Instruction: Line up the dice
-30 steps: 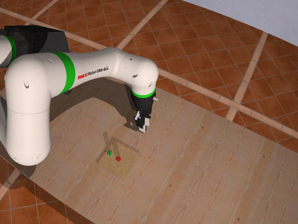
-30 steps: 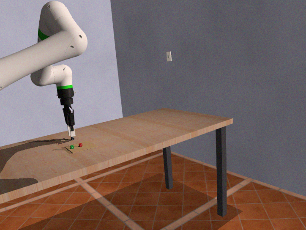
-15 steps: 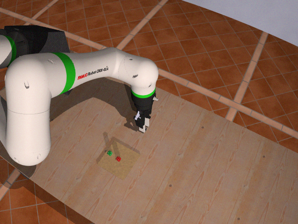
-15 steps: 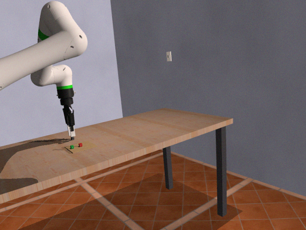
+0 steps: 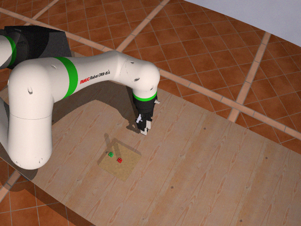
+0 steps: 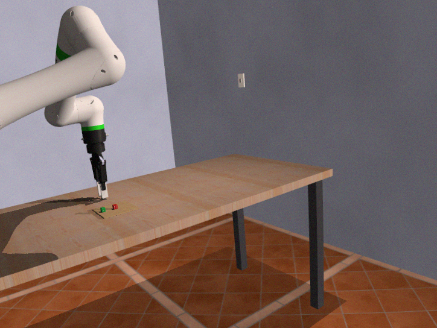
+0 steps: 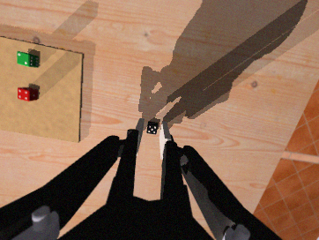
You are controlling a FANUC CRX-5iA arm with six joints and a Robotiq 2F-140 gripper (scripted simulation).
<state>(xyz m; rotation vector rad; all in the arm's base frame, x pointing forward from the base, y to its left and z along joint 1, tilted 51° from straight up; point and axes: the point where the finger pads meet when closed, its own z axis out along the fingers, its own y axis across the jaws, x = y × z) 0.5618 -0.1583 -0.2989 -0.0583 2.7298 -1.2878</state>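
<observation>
My hand is 30 mm above the black die. The rest, counted from my hand: red die (190 mm to the right, 30 mm below, 30 mm behind); green die (180 mm to the right, 80 mm behind, 30 mm below); tan mat (190 mm to the right, 40 mm below, 30 mm behind).
</observation>
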